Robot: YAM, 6 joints.
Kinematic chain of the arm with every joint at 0, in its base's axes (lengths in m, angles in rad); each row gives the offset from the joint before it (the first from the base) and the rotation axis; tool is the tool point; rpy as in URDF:
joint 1: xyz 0 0 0.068 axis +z
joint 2: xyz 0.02 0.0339 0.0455 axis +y
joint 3: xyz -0.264 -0.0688 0 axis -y
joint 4: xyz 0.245 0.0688 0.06 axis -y
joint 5: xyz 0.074 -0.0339 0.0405 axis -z
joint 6: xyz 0.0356 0 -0.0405 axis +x
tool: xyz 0 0 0 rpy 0 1.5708 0
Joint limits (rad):
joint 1: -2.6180..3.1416
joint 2: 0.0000..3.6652
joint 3: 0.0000..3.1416
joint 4: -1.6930..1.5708
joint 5: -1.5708..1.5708
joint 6: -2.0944..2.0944
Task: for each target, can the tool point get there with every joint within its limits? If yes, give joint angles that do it. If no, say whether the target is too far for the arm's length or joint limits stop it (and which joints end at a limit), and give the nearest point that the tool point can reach.
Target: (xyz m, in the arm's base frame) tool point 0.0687 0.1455 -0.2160
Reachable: yes | joints 0.9129 3.2153 1.0102 0.2718 -1.3292 0.8581
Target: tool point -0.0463 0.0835 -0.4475
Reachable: no: joint limits stop it (at a limit: joint 2) | nearest point -0.0616 0.1110 -0.3593 | short by 0.094 m
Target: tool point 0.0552 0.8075 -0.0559
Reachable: no: too far | nearest point 0.0431 0.6304 -0.0178 | short by 0.182 m
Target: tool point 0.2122 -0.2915 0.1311
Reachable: yes | joints -0.9253 2.0315 1.3406 -0.9162 0.1651 1.2187
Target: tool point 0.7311 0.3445 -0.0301
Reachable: no: too far | nearest point 0.5751 0.2710 0.0013 | short by 0.175 m
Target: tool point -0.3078 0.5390 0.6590
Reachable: no: too far | nearest point -0.2397 0.4197 0.5342 | short by 0.186 m
